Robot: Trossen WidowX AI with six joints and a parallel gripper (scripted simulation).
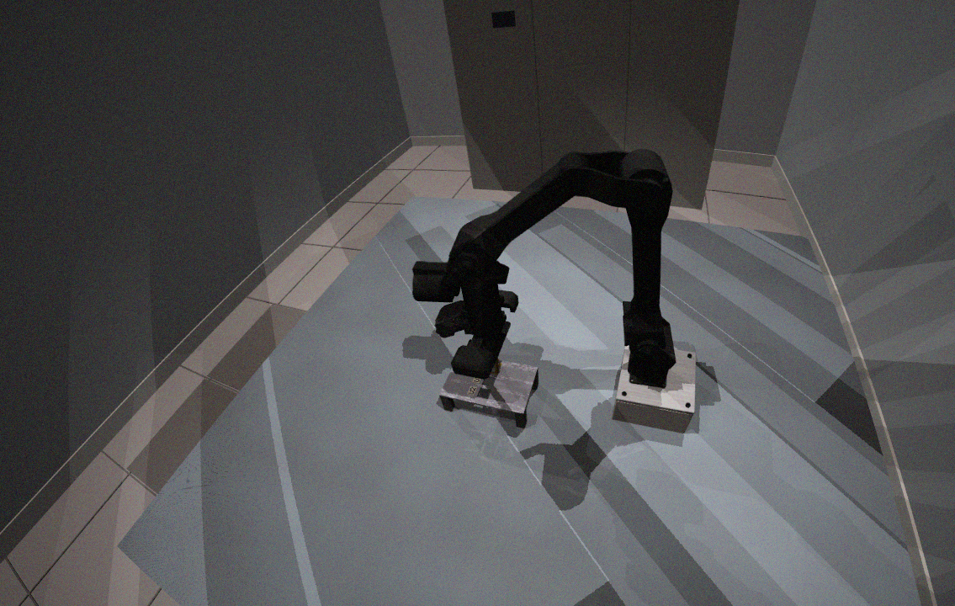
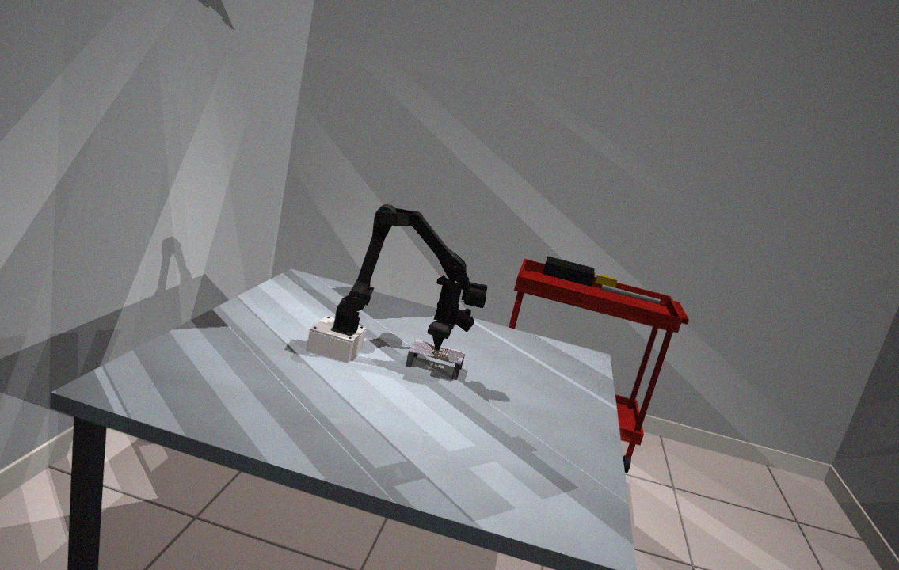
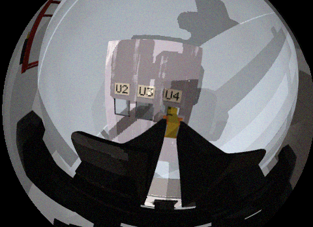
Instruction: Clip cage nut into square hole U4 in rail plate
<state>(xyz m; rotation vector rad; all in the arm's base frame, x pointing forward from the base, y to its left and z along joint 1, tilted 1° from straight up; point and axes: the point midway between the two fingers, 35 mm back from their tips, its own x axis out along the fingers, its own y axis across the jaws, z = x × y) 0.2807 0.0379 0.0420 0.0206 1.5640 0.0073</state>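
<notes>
My gripper tip is now 10 mm above the cage nut.
</notes>
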